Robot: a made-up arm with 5 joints.
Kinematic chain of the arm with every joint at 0, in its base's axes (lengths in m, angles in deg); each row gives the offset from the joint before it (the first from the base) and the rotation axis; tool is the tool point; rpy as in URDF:
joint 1: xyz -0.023 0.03 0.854 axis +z
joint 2: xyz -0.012 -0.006 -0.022 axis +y
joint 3: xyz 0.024 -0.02 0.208 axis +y
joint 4: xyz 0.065 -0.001 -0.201 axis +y
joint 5: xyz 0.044 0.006 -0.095 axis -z
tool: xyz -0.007 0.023 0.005 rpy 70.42 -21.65 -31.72
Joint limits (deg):
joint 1: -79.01..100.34
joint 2: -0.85..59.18
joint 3: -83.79..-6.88
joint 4: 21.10..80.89
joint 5: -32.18..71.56
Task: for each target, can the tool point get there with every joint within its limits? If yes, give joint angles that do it. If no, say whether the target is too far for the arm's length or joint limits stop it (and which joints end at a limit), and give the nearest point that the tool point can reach.
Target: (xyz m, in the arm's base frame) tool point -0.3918 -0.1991 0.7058
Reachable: no: joint limits stop it (at a limit: joint 2, joint 3, joint 5) | nearest point -0.0661 0.0032 0.7351 | short by 0.385 m
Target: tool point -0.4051 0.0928 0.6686
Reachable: no: joint limits stop it (at a limit: joint 2, joint 3, joint 5) | nearest point -0.0719 0.0380 0.7252 | short by 0.342 m
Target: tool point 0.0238 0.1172 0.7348
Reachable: yes | joints 60.86 23.63 -25.75 72.13 36.52
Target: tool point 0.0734 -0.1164 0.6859
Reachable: yes | joints -55.86 37.12 -41.10 56.93 56.10
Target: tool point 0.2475 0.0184 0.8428
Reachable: yes | joints -3.09 5.81 -45.93 31.20 19.68
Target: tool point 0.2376 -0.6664 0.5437
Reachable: no: too far | nearest point 0.1142 -0.3366 0.6781 | short by 0.377 m
